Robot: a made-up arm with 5 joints.
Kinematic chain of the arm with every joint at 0, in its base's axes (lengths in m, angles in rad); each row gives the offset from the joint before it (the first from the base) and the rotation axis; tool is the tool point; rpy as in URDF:
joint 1: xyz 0 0 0.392 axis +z
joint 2: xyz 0 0 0 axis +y
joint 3: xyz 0.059 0 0.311 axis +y
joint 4: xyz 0.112 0 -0.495 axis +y
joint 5: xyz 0.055 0 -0.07 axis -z
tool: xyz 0 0 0 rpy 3.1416 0 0
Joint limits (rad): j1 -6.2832..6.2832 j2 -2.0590..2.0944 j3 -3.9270..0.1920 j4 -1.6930..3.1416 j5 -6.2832..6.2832
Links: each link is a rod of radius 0.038 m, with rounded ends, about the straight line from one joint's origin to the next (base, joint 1, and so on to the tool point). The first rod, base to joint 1, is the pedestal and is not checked.
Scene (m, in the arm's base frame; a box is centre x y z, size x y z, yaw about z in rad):
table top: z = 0
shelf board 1: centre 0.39 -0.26 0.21 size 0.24 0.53 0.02 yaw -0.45
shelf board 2: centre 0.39 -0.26 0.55 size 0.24 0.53 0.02 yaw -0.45
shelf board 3: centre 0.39 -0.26 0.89 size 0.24 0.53 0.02 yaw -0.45
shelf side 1: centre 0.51 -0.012 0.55 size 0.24 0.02 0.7 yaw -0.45
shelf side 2: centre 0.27 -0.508 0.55 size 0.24 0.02 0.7 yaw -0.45
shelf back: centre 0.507 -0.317 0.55 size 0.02 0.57 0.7 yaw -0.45
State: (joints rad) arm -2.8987 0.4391 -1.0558 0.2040 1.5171
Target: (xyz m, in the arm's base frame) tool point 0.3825 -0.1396 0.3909
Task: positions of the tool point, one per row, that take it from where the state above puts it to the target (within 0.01 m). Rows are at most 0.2 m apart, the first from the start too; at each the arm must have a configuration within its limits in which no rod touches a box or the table.
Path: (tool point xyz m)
1: -0.5117 -0.3027 0.2935
2: -0.3677 -0.3986 0.3115
3: -0.2134 -0.4376 0.3208
4: -0.0694 -0.4241 0.3213
5: 0.0480 -0.3696 0.3127
6: 0.1296 -0.2898 0.2956
7: 0.2232 -0.2719 0.3236
8: 0.3117 -0.2209 0.3557
9: 0.3825 -0.1396 0.3909

